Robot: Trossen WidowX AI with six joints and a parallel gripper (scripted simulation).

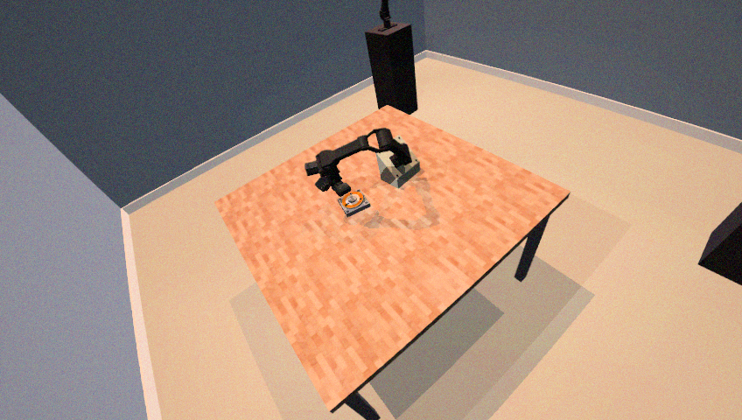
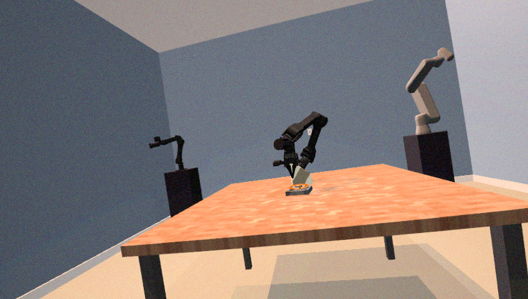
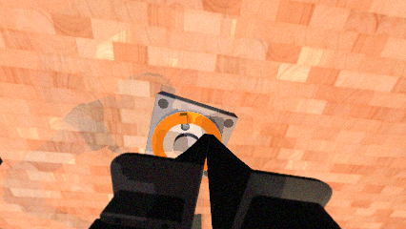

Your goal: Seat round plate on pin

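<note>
Now: gripper tip 7 cm above the square grey base, 5 cm past it and 3 cm to the right of it.
</note>
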